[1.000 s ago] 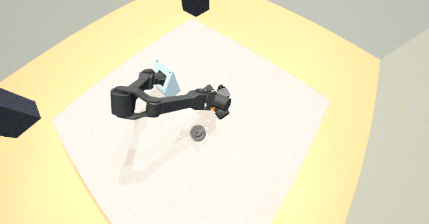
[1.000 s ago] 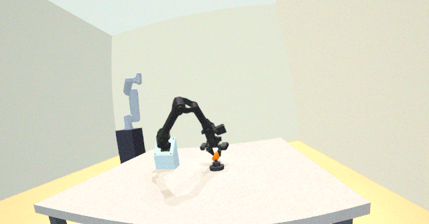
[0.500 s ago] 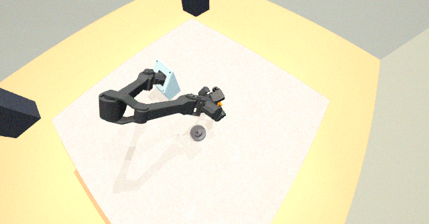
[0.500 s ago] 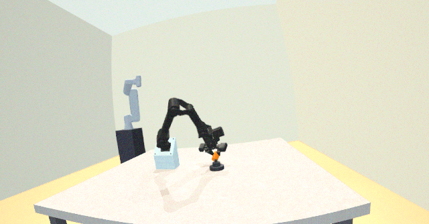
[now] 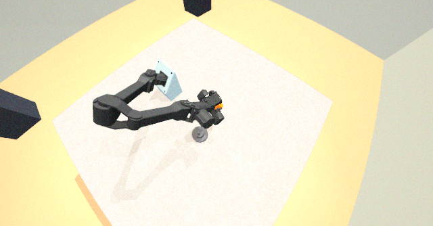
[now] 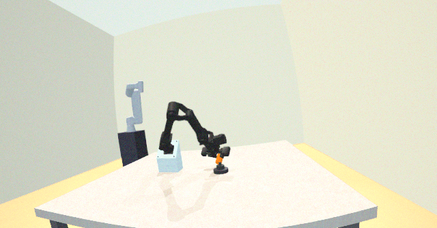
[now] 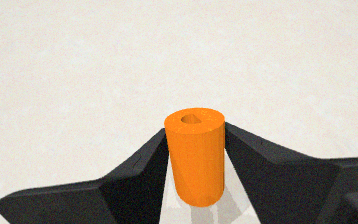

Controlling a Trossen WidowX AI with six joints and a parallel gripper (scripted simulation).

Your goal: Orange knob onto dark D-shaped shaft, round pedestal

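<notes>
Now: gripper tip 20 mm to the left of the orange knob and 10 mm past it. Round my gripper tip: pedestal with shaft 180 mm to the right, 20 mm ahead, 10 mm below.
</notes>
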